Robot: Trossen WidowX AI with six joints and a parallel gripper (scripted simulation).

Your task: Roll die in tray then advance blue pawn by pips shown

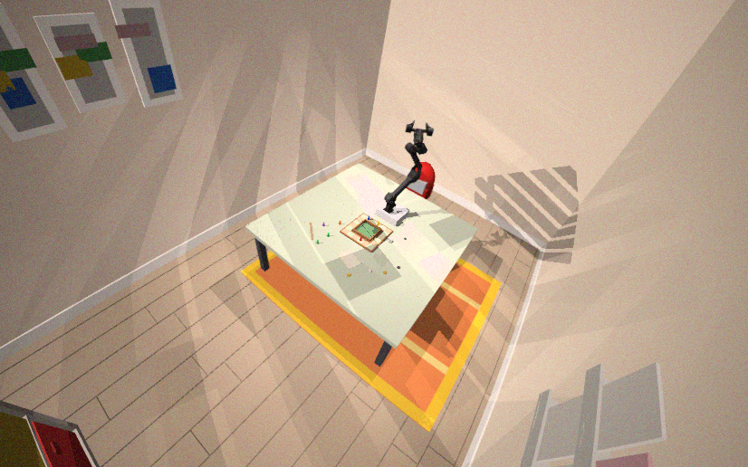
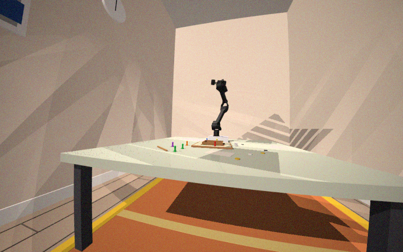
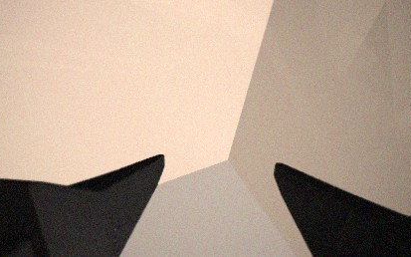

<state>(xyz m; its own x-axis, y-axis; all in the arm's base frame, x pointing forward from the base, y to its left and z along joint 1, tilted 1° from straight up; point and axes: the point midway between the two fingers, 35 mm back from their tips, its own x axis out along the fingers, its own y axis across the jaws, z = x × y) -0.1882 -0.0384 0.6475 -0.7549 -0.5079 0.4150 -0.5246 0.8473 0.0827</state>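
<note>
The white die is 71 cm below my gripper tip, 44 cm ahead of it and 24 cm to the left of it. Also, from my gripper tip: yellow pawn: 69 cm below, 38 cm ahead, 7 cm to the left; then green tray: 71 cm below, 49 cm ahead, 6 cm to the left; then blue pawn: 69 cm below, 39 cm ahead, 2 cm to the right.
</note>
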